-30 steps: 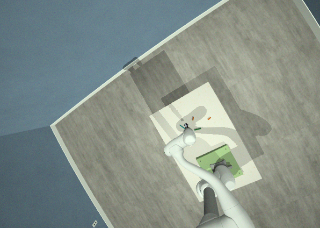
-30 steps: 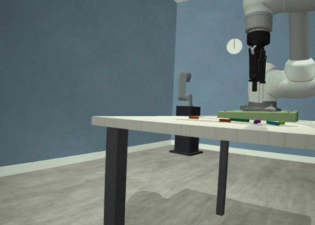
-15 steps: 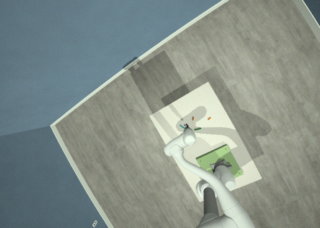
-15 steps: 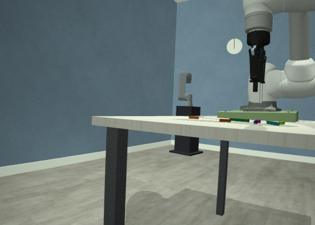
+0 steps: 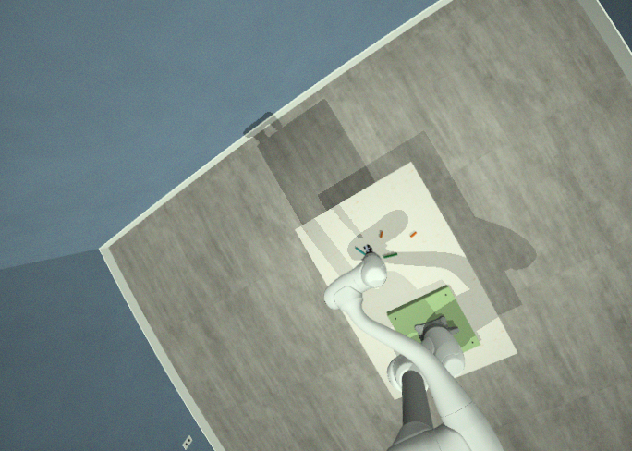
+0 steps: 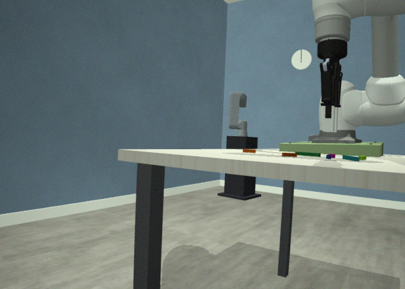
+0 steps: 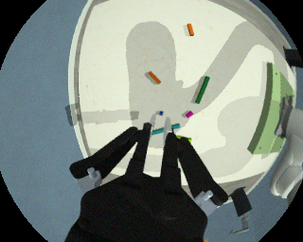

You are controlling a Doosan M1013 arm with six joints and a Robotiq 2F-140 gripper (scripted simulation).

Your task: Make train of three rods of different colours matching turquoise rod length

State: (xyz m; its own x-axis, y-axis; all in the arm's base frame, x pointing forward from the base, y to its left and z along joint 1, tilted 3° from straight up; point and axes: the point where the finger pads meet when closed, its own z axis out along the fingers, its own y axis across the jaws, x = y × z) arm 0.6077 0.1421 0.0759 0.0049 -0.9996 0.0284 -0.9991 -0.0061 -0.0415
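Now: hand 100 mm above the small blue rod. From my hand the other things lie so: magenta rod: 80 mm behind, 20 mm to the right, 100 mm below; then lime rod: 90 mm behind, 70 mm to the left, 100 mm below; then turquoise rod: 20 mm behind, 50 mm to the left, 100 mm below.
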